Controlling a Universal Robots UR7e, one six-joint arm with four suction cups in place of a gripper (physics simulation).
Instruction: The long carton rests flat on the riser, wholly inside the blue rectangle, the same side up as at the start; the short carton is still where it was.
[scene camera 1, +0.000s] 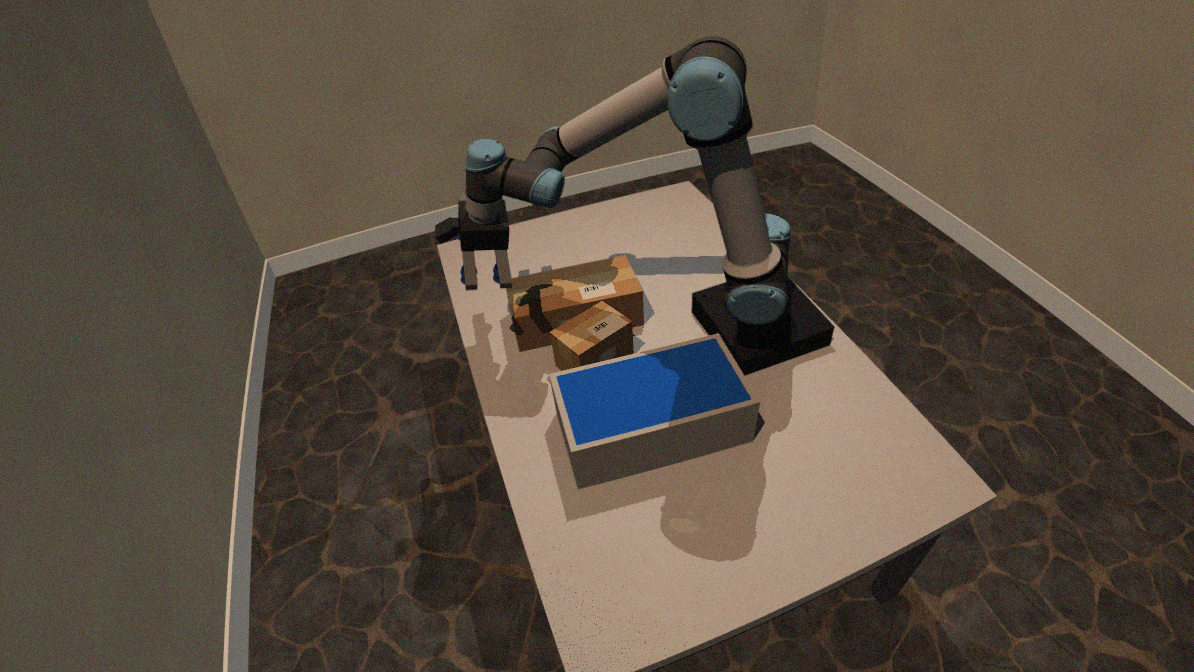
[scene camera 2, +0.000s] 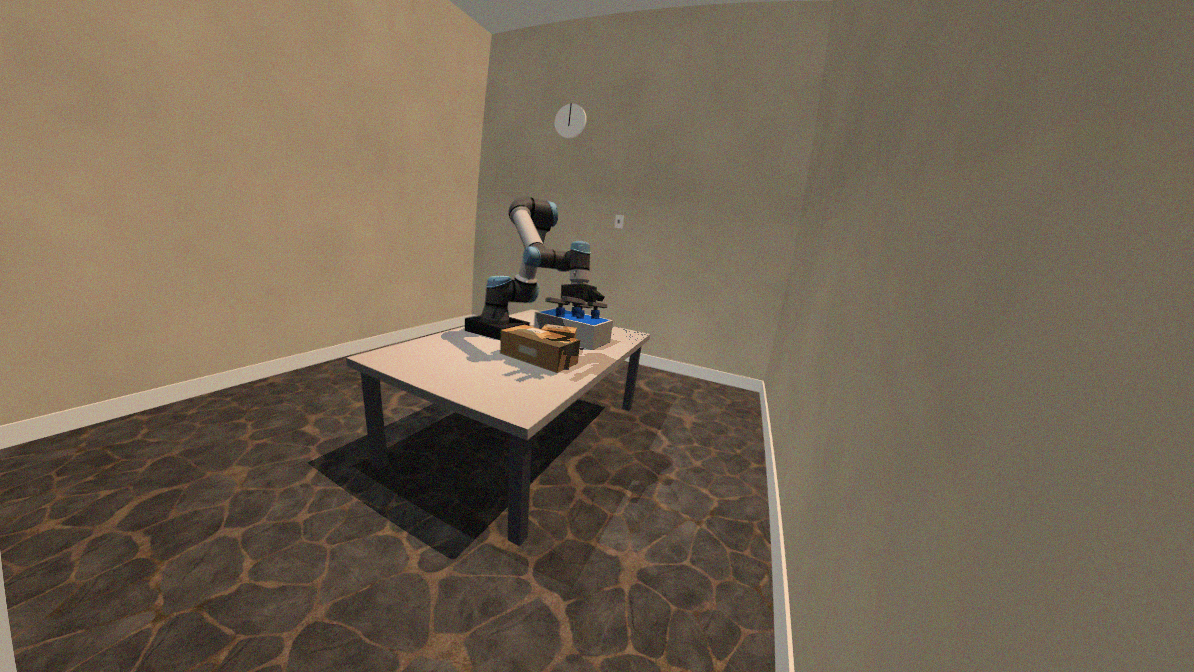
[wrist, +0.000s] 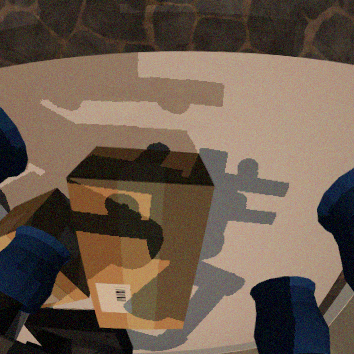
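Seen in the pictures: hand at its tool point: (scene camera 1: 482, 256) (scene camera 2: 578, 317) (wrist: 160, 234); arm's base at its link origin: (scene camera 2: 494, 320) (wrist: 90, 351).
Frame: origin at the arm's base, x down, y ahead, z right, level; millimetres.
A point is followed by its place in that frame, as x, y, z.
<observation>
The long carton (scene camera 1: 616, 303) {-25, 322, 57} (scene camera 2: 528, 348) {-3, 421, 207} (wrist: 172, 215) {-45, 528, 163} lies flat on the table beside the riser, with its label up. The short carton (scene camera 1: 576, 335) {-45, 433, -47} (wrist: 31, 212) {-8, 484, -26} stands at an angle between it and the riser, very close to the long carton. The riser (scene camera 1: 668, 451) {14, 316, -350} (scene camera 2: 597, 334) {-13, 505, -196} has the blue rectangle (scene camera 1: 618, 396) {-60, 387, -254} on its top, with no carton on it. My suction gripper (scene camera 1: 482, 276) {-162, 604, 144} (scene camera 2: 578, 313) is off and open, holding nothing. It hangs above the cartons' level, near the long carton's table-edge end. In the wrist view the long carton shows between the cups.
The arm's black base (scene camera 1: 789, 338) {6, -28, -134} (scene camera 2: 477, 326) {20, -21, 97} stands on the table (scene camera 1: 868, 475) {60, -50, -482} (scene camera 2: 451, 379) {60, 359, 539}, beyond the cartons and the riser from the near long edge. Shadows of the arm and cups fall over the long carton and the table. Walls stand around.
</observation>
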